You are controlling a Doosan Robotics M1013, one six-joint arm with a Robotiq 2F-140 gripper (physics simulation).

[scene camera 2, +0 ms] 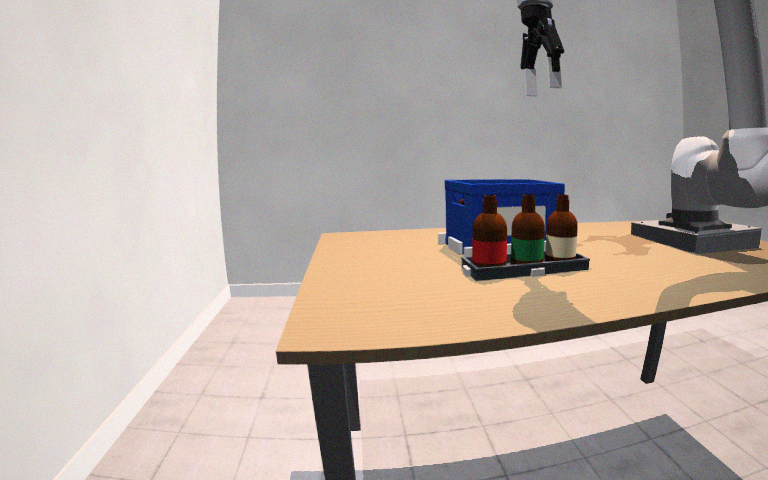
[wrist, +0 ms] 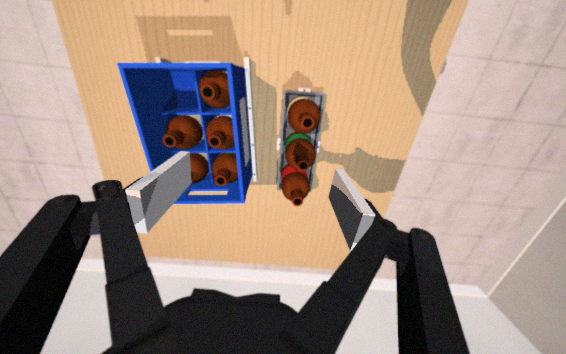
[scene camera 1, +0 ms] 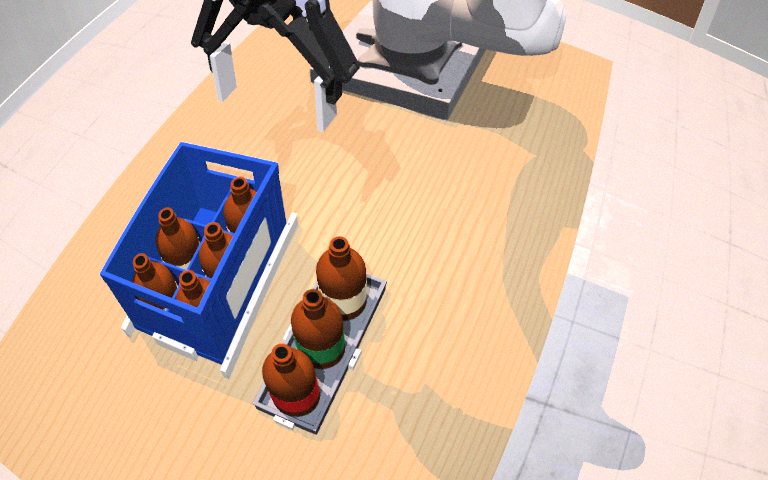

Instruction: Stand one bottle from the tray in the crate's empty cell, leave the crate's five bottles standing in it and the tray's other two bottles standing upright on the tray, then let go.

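Where they show: gripper, fingertip midpoint: (scene camera 2: 542, 91) (wrist: 262, 175) (scene camera 1: 274, 107); arm's base, link origin: (scene camera 2: 694, 226) (scene camera 1: 411, 52).
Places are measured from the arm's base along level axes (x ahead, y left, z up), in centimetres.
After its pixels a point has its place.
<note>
The blue crate (scene camera 1: 175, 329) @(z 2.5, x 78.4, y -4.5 cm) (scene camera 2: 457, 226) @(z 1.1, x 78.6, y -6.4 cm) (wrist: 239, 86) @(z 5.5, x 54.1, y -0.5 cm) holds several upright brown bottles (scene camera 1: 176, 242) @(z 6.8, x 67.1, y -10.8 cm) (wrist: 186, 131) @(z 7.1, x 64.3, y -11.0 cm). Its empty cell (wrist: 183, 101) @(z -4.4, x 60.0, y -16.1 cm) is at the upper left in the wrist view. On the grey tray (scene camera 1: 330, 386) @(z -4.7, x 72.7, y 18.7 cm) (scene camera 2: 509, 272) @(z -4.0, x 73.5, y 19.9 cm) stand three upright brown bottles in a row: a cream-label bottle (scene camera 1: 341, 274) @(z 6.7, x 60.5, y 15.0 cm) (scene camera 2: 561, 246) @(z 0.0, x 60.1, y 17.0 cm) (wrist: 303, 113) @(z 8.7, x 57.1, y 12.9 cm), a green-label bottle (scene camera 1: 317, 328) @(z 6.6, x 69.5, y 15.9 cm) (scene camera 2: 527, 249) @(z 0.0, x 68.9, y 17.9 cm) (wrist: 299, 151) @(z 7.0, x 65.6, y 13.7 cm) in the middle and a red-label bottle (scene camera 1: 289, 376) @(z 7.1, x 77.7, y 16.0 cm) (scene camera 2: 489, 249) @(z 0.5, x 77.5, y 18.2 cm) (wrist: 296, 185) @(z 6.9, x 74.3, y 14.4 cm). My gripper (scene camera 1: 273, 113) @(z 34.6, x 59.6, y 6.9 cm) (scene camera 2: 543, 90) @(z 34.6, x 59.6, y 6.9 cm) (wrist: 262, 175) @(z 34.6, x 59.6, y 6.9 cm) is open and empty, high above the crate and tray.
White stops (scene camera 1: 260, 294) @(z -2.7, x 64.4, y 2.1 cm) (wrist: 251, 120) @(z -2.2, x 62.0, y 1.5 cm) line the crate's foot, between it and the tray; small ones touch the tray. The robot's base (scene camera 1: 396, 93) @(z -1.7, x 13.0, y 2.3 cm) (scene camera 2: 696, 237) @(z -0.6, x 12.7, y 13.4 cm) stands on the wooden table (scene camera 1: 441, 226) @(z -5.2, x 37.9, y 22.1 cm) (scene camera 2: 385, 294) @(z -5.2, x 98.5, y 25.2 cm), beyond the crate in scene camera 1.
</note>
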